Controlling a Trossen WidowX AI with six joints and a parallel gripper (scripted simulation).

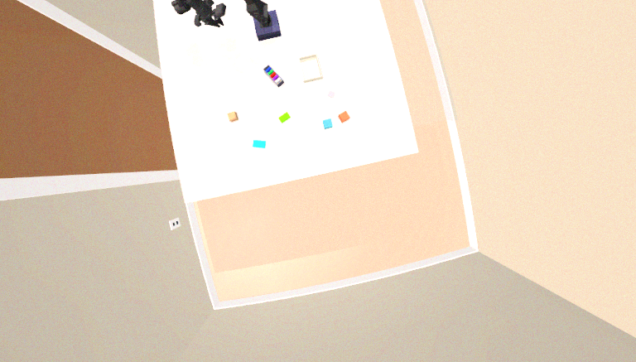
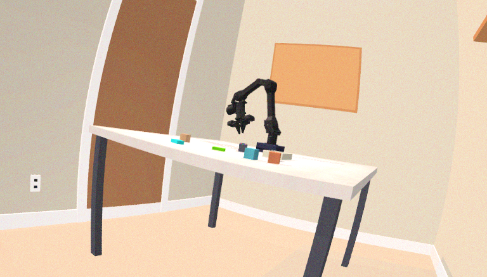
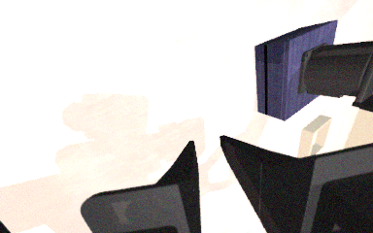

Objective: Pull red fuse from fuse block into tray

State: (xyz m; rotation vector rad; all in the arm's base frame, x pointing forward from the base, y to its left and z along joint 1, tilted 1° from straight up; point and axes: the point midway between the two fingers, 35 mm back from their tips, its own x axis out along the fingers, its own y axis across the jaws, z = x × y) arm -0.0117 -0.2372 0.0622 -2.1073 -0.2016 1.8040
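The red fuse is 30 cm ahead of my gripper tip, 22 cm to the left of it and 6 cm below it. Round my gripper tip: beige tray (29 cm ahead, 41 cm to the left, 8 cm below).
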